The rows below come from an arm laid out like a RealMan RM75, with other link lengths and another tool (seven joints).
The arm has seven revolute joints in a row. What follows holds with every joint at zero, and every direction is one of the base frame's.
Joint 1 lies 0.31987 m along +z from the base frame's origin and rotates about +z.
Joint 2 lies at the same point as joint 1 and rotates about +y.
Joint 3 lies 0.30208 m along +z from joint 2 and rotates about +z.
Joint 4 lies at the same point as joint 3 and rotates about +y.
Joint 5 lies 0.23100 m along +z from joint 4 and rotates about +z.
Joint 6 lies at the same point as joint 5 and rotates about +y.
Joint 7 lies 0.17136 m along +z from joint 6 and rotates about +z.
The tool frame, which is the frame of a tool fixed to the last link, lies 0.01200 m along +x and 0.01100 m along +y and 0.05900 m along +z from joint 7; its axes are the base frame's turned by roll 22.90, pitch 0.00 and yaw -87.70 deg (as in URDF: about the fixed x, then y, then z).
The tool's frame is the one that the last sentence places.
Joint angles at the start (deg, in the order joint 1, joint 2, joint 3, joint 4, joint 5, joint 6, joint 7):
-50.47 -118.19 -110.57 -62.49 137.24 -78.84 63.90
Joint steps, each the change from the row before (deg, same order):
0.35 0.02 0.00 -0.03 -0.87 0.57 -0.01
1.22 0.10 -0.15 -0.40 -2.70 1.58 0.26
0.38 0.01 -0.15 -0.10 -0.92 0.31 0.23
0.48 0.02 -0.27 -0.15 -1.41 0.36 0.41
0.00 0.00 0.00 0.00 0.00 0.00 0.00
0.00 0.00 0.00 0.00 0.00 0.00 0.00
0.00 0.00 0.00 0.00 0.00 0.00 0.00
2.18 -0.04 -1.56 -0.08 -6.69 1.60 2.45
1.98 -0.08 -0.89 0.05 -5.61 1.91 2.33
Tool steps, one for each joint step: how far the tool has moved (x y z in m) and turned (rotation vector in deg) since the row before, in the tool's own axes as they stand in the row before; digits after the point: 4 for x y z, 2 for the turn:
0.0005 0.0009 -0.0006 -0.90 -0.03 -0.52
0.0022 0.0018 -0.0035 -2.85 0.14 -1.47
0.0001 0.0005 -0.0012 -0.94 -0.10 -0.37
0.0001 0.0013 -0.0024 -1.44 -0.16 -0.43
0.0000 0.0000 0.0000 0.00 0.00 0.00
0.0000 0.0000 0.0000 0.00 0.00 0.00
0.0000 0.0000 0.0000 0.00 0.00 0.00
0.0010 0.0044 -0.0107 -6.77 -0.78 -2.13
0.0027 0.0029 -0.0089 -5.54 0.13 -1.88

